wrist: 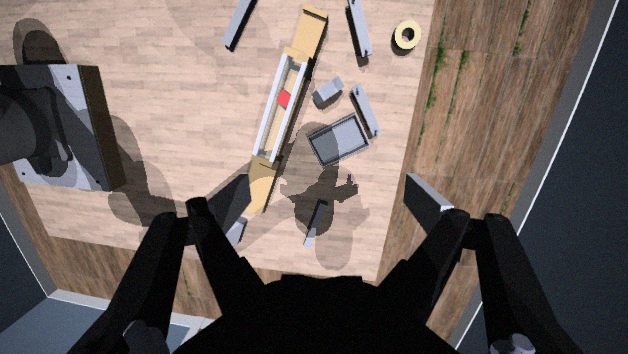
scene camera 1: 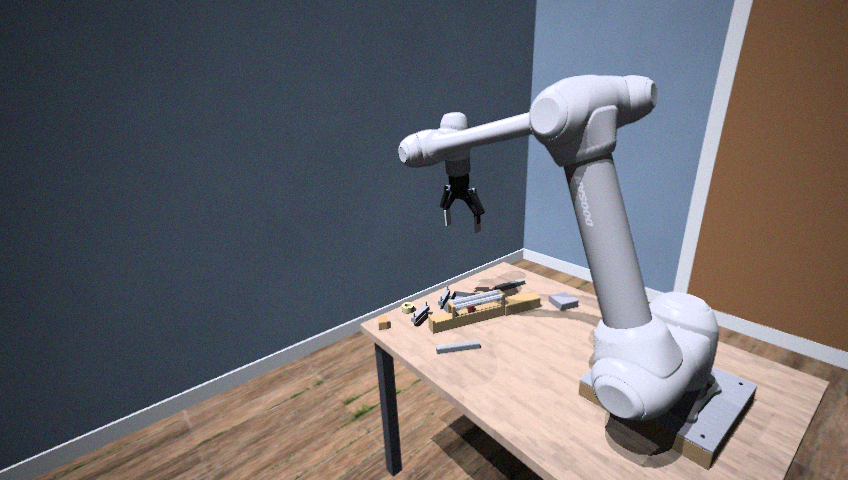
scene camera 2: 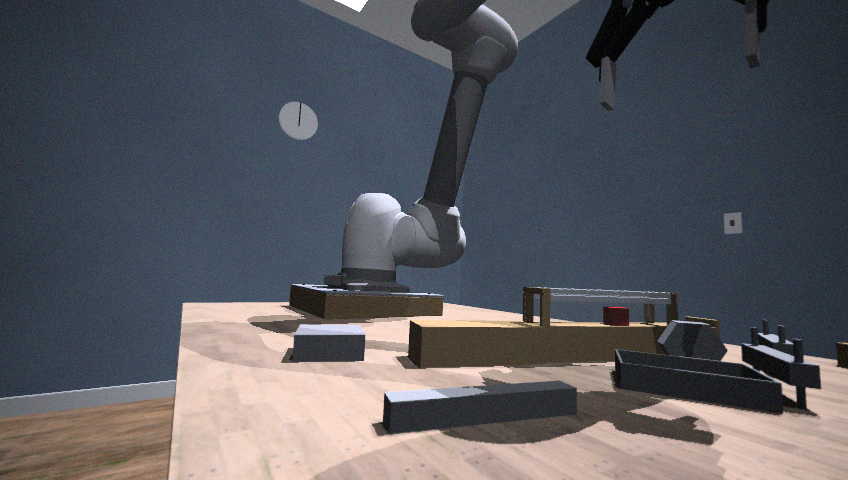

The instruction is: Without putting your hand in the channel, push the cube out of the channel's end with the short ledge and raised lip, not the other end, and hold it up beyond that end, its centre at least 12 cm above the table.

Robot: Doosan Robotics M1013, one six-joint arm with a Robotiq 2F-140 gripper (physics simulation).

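The red cube (scene camera 1: 470, 308) (scene camera 2: 615, 315) (wrist: 284, 99) sits inside the channel (scene camera 1: 470, 321) (scene camera 2: 476, 346) (wrist: 270, 105), under its two pale top rails. It is nearer the end with the short ledge (wrist: 309, 36) and raised lip (wrist: 316, 12), at the left in scene camera 1. The longer ledge (scene camera 1: 522, 302) (wrist: 261, 192) is at the other end. My gripper (scene camera 1: 462, 227) (scene camera 2: 680, 86) (wrist: 325, 187) is open and empty, high above the table. In the wrist view its left finger overlaps the longer ledge's edge.
Beside the channel lie a hexagonal block (scene camera 2: 692, 340) (wrist: 328, 91), a dark tray (scene camera 2: 696, 383), two pegged bars (wrist: 360, 30) (wrist: 366, 112) and a ring (wrist: 399, 35). Plain bars (scene camera 1: 458, 346) (scene camera 2: 479, 407), a grey block (scene camera 1: 563, 300) (scene camera 2: 328, 343) and an orange block (scene camera 1: 383, 322) stand around.
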